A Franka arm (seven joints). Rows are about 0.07 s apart.
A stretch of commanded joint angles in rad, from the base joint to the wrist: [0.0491, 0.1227, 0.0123, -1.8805, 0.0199, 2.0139, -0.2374]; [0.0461, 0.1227, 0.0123, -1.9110, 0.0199, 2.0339, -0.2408]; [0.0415, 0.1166, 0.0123, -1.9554, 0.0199, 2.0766, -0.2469]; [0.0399, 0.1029, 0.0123, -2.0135, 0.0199, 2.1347, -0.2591]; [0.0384, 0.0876, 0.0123, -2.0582, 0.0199, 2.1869, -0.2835]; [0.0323, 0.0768, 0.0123, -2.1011, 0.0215, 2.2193, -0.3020]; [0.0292, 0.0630, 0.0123, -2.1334, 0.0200, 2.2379, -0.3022]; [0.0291, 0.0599, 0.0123, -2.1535, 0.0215, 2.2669, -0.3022]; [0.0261, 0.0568, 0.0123, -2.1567, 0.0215, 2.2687, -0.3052]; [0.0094, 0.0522, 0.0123, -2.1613, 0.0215, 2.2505, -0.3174]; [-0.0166, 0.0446, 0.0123, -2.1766, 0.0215, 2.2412, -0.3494]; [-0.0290, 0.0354, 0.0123, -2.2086, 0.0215, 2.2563, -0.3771]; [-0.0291, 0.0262, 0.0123, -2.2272, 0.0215, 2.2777, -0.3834]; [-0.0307, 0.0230, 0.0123, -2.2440, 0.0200, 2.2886, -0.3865]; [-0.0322, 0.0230, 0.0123, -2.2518, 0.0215, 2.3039, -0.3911]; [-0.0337, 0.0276, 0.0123, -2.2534, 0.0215, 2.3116, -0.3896]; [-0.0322, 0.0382, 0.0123, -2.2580, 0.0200, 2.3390, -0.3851]
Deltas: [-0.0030, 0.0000, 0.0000, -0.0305, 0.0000, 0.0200, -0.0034]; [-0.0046, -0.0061, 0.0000, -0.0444, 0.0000, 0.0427, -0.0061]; [-0.0016, -0.0137, 0.0000, -0.0581, 0.0000, 0.0581, -0.0122]; [-0.0015, -0.0153, 0.0000, -0.0447, 0.0000, 0.0522, -0.0244]; [-0.0061, -0.0108, 0.0000, -0.0429, 0.0016, 0.0324, -0.0185]; [-0.0031, -0.0138, 0.0000, -0.0323, -0.0015, 0.0186, -0.0002]; [-0.0001, -0.0031, 0.0000, -0.0201, 0.0015, 0.0290, 0.0000]; [-0.0030, -0.0031, 0.0000, -0.0032, 0.0000, 0.0018, -0.0030]; [-0.0167, -0.0046, 0.0000, -0.0046, 0.0000, -0.0182, -0.0122]; [-0.0260, -0.0076, 0.0000, -0.0153, 0.0000, -0.0093, -0.0320]; [-0.0124, -0.0092, 0.0000, -0.0320, 0.0000, 0.0151, -0.0277]; [-0.0001, -0.0092, 0.0000, -0.0186, 0.0000, 0.0214, -0.0063]; [-0.0016, -0.0032, 0.0000, -0.0168, -0.0015, 0.0109, -0.0031]; [-0.0015, 0.0000, 0.0000, -0.0078, 0.0015, 0.0153, -0.0046]; [-0.0015, 0.0046, 0.0000, -0.0016, 0.0000, 0.0077, 0.0015]; [0.0015, 0.0106, 0.0000, -0.0046, -0.0015, 0.0274, 0.0045]
